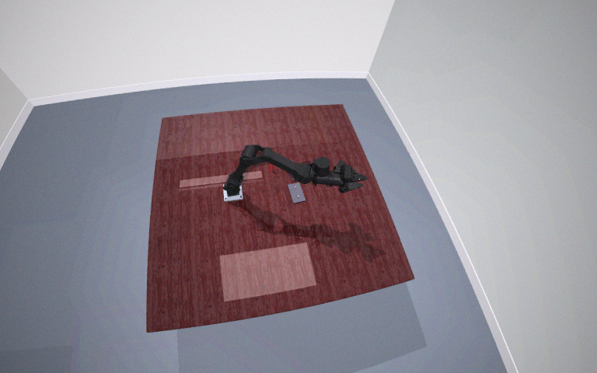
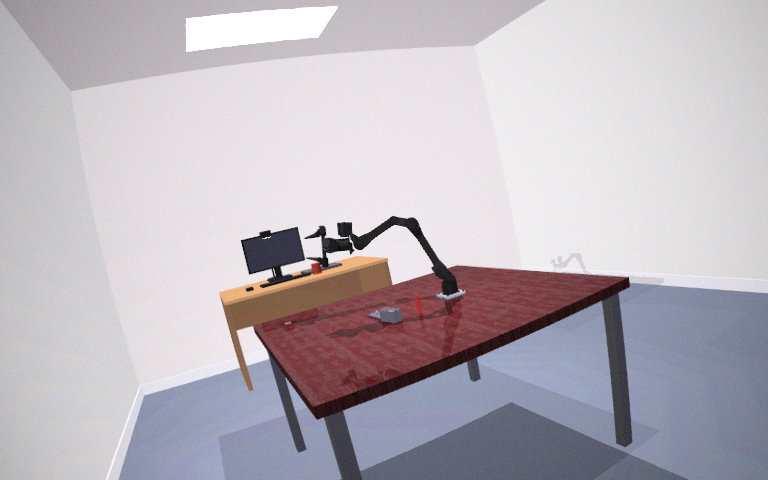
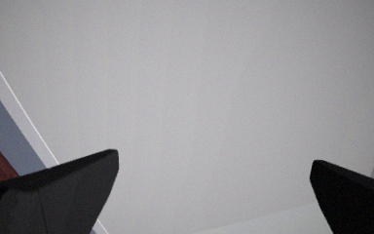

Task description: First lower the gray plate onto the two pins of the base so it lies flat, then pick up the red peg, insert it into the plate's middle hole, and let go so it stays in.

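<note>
Now: the gray plate 200 mm behind my gripper tip, 330 mm to the left of it and 320 mm below it. From my gripper tip the other things lie so: gray base (210 mm behind, 190 mm to the left, 350 mm below); red peg (320 mm behind, 370 mm to the left, 320 mm below).
</note>
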